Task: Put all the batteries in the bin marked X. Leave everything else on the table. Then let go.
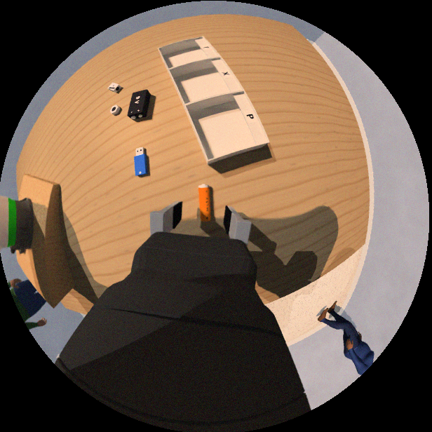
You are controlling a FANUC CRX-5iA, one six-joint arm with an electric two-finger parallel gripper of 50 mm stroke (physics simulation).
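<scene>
An orange cylindrical battery (204,204) lies on the table, seen between the two open fingers and apart from both. My gripper (202,212) is open and empty, above the table; its exact height over the battery cannot be told. A black 9V battery (139,104) lies at the upper left, left of the bins. The white three-compartment bin tray (259,131) stands at the upper middle. Its middle compartment, marked X (204,86), is empty, between the one marked P and a far one whose mark is hard to read.
A blue USB stick (141,163) lies left of the orange battery. A small white cube (114,88) and a white nut-like ring (112,111) lie left of the 9V battery. A wooden block (42,225) and the arm's base stand at the far left. The table's edge is at the right.
</scene>
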